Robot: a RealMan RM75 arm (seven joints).
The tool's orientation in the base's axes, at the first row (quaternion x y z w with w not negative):
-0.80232, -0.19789, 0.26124, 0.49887
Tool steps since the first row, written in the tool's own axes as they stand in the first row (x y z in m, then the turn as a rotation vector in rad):
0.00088, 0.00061, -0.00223, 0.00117, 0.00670, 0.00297
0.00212, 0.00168, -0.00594, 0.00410, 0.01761, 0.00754
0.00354, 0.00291, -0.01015, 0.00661, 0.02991, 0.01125
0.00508, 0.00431, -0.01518, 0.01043, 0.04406, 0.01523
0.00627, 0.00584, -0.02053, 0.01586, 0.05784, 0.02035
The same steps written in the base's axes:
0.00210, -0.00130, 0.00007, -0.00053, -0.00009, -0.00740
0.00542, -0.00363, 0.00018, -0.00043, 0.00016, -0.01958
0.00920, -0.00626, 0.00030, -0.00005, -0.00102, -0.03262
0.01359, -0.00947, 0.00053, 0.00130, -0.00203, -0.04771
0.01792, -0.01316, 0.00084, 0.00320, -0.00116, -0.06324

